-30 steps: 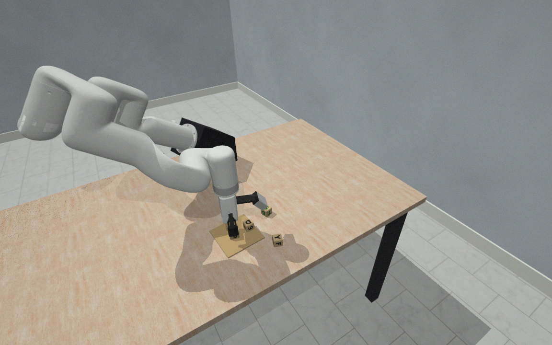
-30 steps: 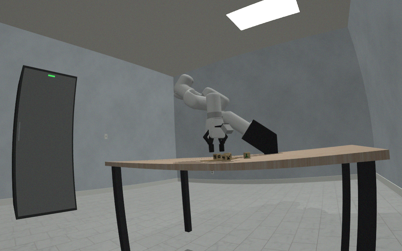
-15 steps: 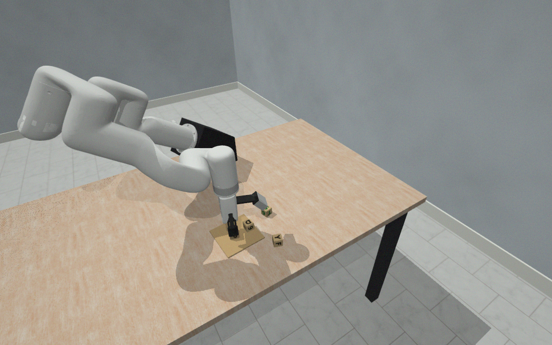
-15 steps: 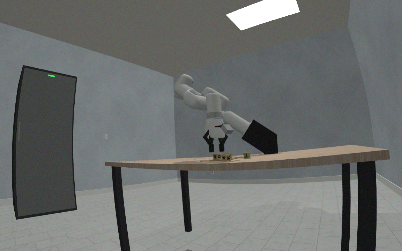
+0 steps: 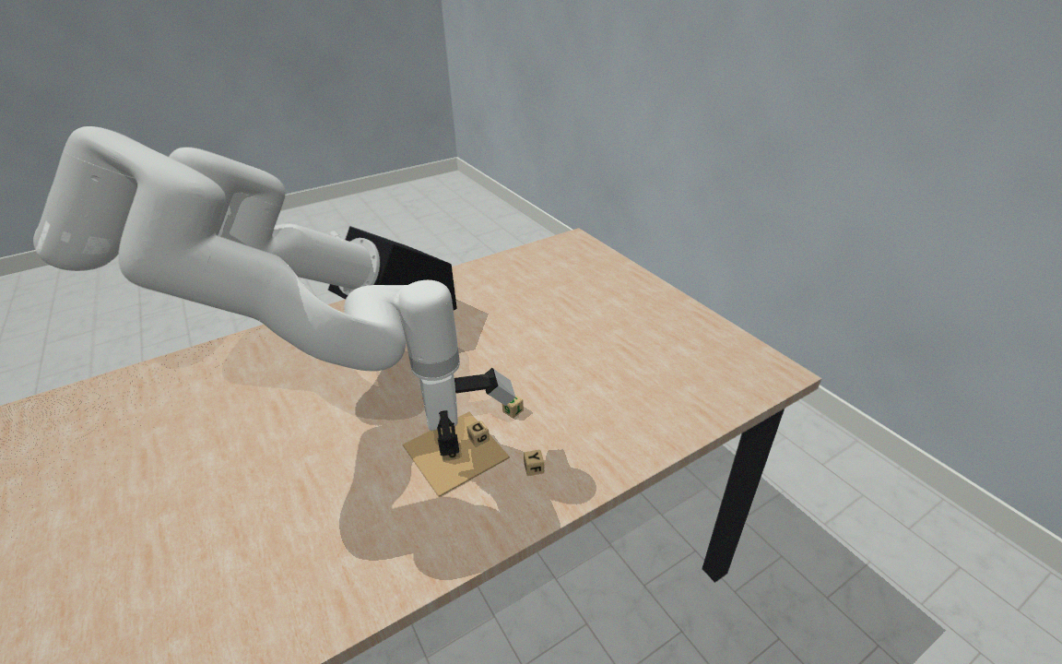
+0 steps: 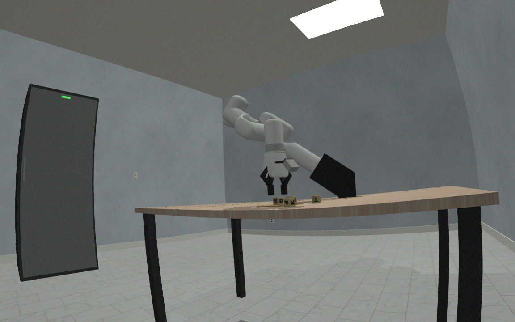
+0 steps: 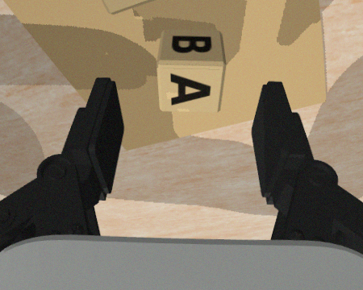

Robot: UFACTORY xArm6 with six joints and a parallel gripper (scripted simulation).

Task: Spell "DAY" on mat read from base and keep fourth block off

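The mat is 60 mm below my hand and 10 mm to the left of it. The rest, counted from my hand: D block: 60 mm to the left, 40 mm below.
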